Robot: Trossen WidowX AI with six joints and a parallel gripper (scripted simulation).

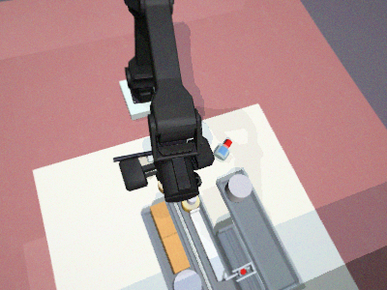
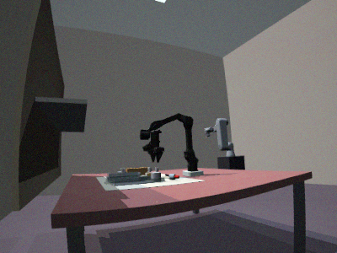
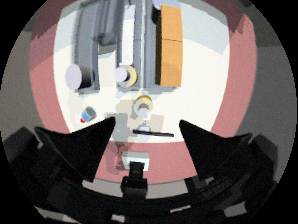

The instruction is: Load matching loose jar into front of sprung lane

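Now: the dark bar 110 mm behind my gripper tip, 40 mm to the right of it and 100 mm below it. Also, from my gripper tip: red mark 240 mm ahead, 110 mm to the left, 40 mm below; then grey lane rack 200 mm ahead, 90 mm to the left, 90 mm below.
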